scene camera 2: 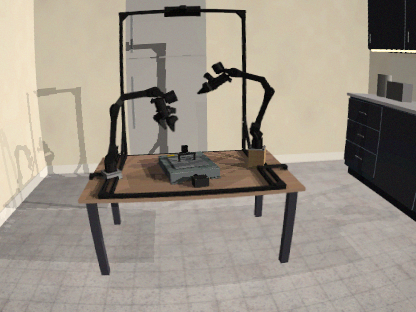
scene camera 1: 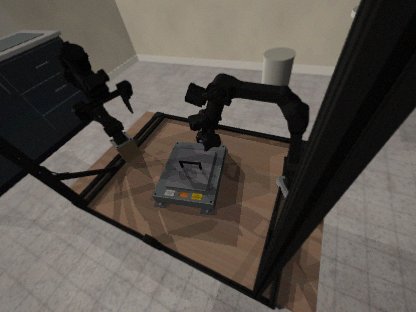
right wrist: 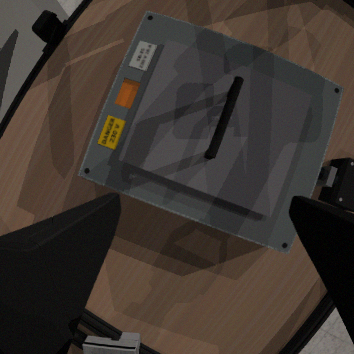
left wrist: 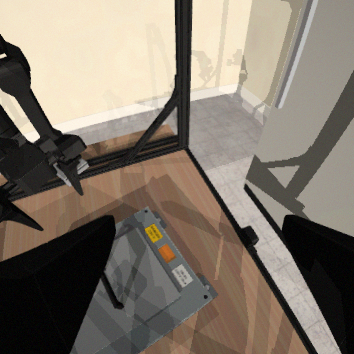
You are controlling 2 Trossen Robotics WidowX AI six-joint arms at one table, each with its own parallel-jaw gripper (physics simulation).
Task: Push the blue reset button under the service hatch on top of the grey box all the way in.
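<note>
The grey box lies on the table. Its hatch lies closed on top, with a black handle standing up from it. The blue reset button does not show; the hatch hides what is under it. My right gripper is open and empty, pointing down above the box. My left gripper is open and empty, high above the table.
White, orange and yellow labels line one edge of the box. A small black camera block sits beside the opposite edge. A black frame borders the table, with tall posts.
</note>
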